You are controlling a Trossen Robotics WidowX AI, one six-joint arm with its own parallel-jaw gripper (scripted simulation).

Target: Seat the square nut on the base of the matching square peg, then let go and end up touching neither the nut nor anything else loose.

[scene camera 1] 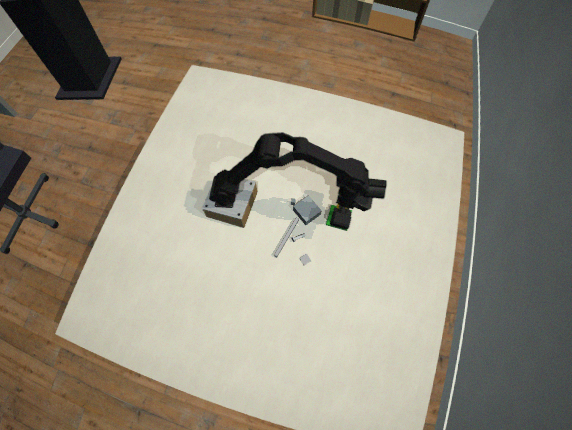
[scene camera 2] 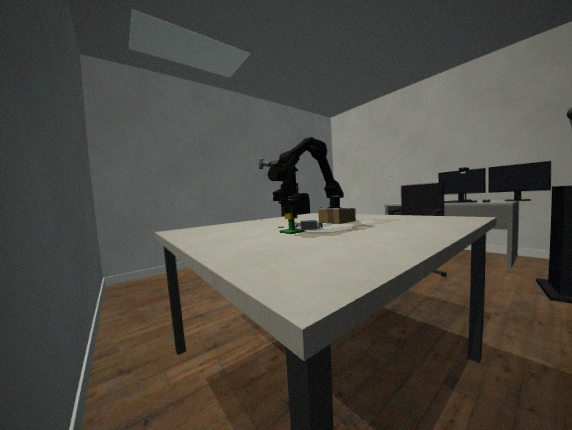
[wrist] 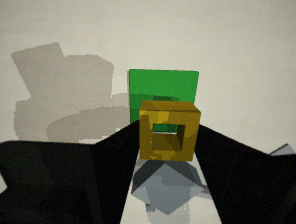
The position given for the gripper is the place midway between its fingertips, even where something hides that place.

Note:
In view: the gripper [scene camera 1: 341,210] and a grey block [wrist: 162,184].
The gripper is seen too in the wrist view [wrist: 165,126].

